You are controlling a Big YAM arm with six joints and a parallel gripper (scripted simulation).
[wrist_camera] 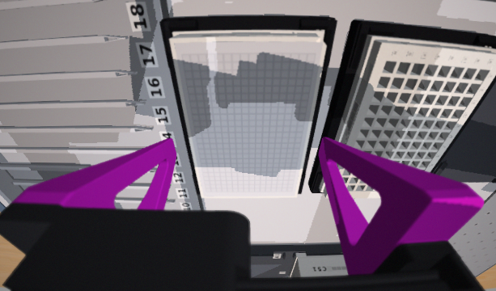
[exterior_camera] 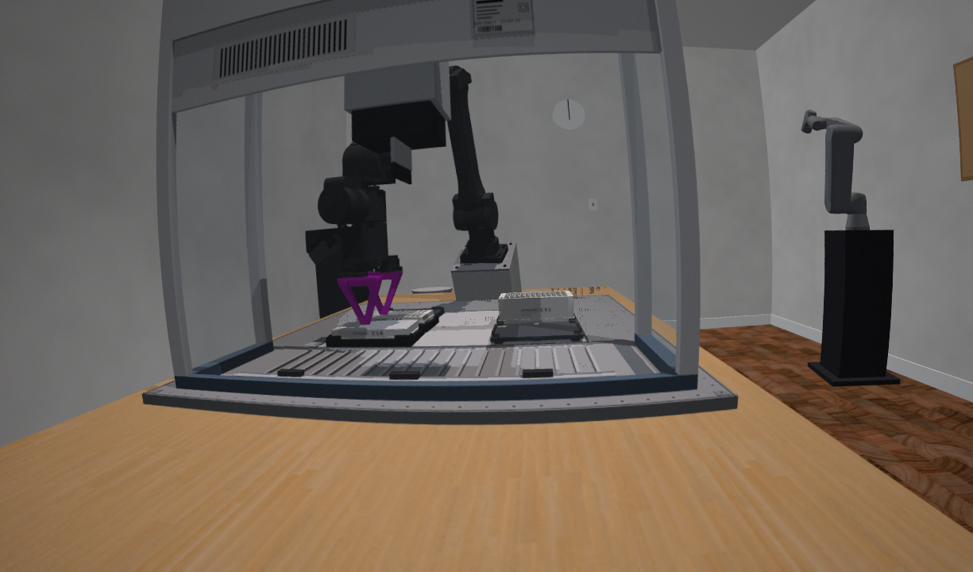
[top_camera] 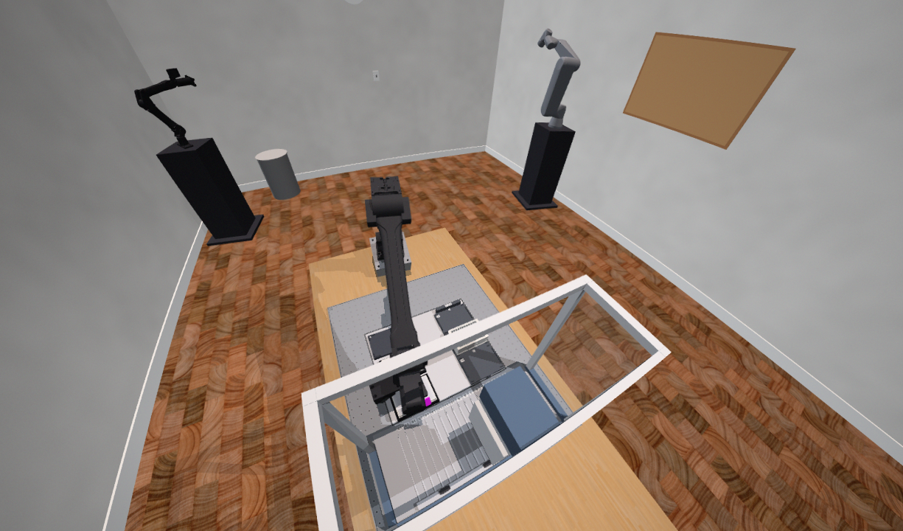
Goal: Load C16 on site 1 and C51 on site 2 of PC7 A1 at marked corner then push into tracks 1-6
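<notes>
My gripper is now 4 cm above the nest S3. Also, from my hand: carrier PC7: 16 cm behind, 23 cm to the left, 3 cm below; 96-well plate C15: 11 cm behind, 2 cm to the right, 2 cm below; nest S1: 22 cm behind, 6 cm to the right, 4 cm below.
</notes>
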